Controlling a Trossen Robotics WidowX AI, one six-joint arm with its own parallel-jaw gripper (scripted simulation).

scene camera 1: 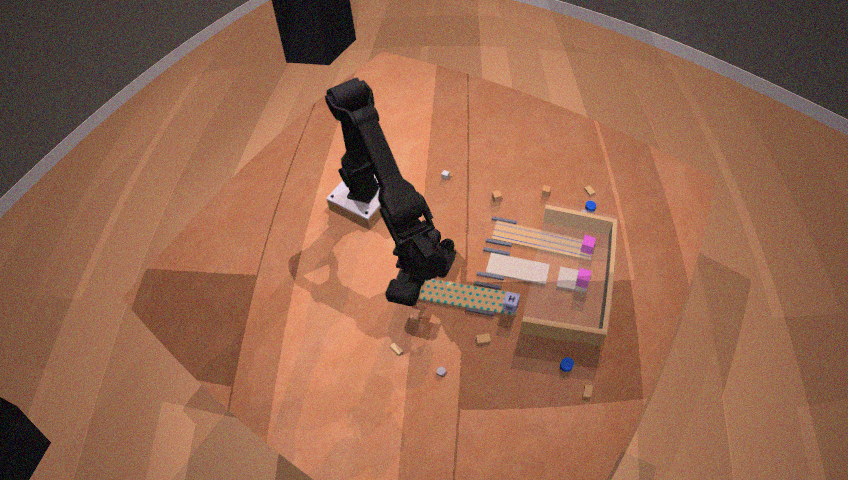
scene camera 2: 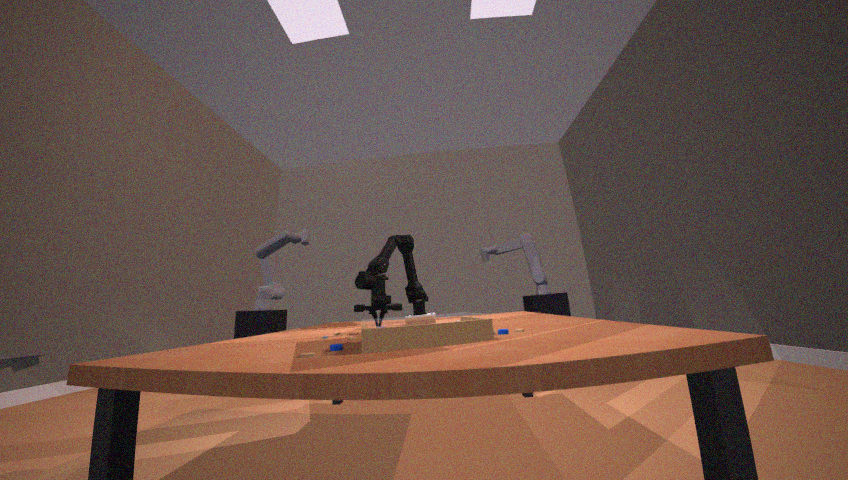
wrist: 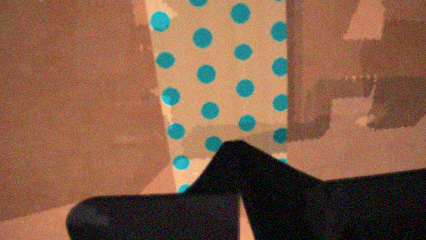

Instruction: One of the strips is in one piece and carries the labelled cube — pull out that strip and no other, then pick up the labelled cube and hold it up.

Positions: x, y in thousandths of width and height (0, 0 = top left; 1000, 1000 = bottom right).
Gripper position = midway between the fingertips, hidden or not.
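My gripper (scene camera 1: 494, 599) is visible to me here, and I can see it from the wrist as well, the same gripper (wrist: 546, 623).
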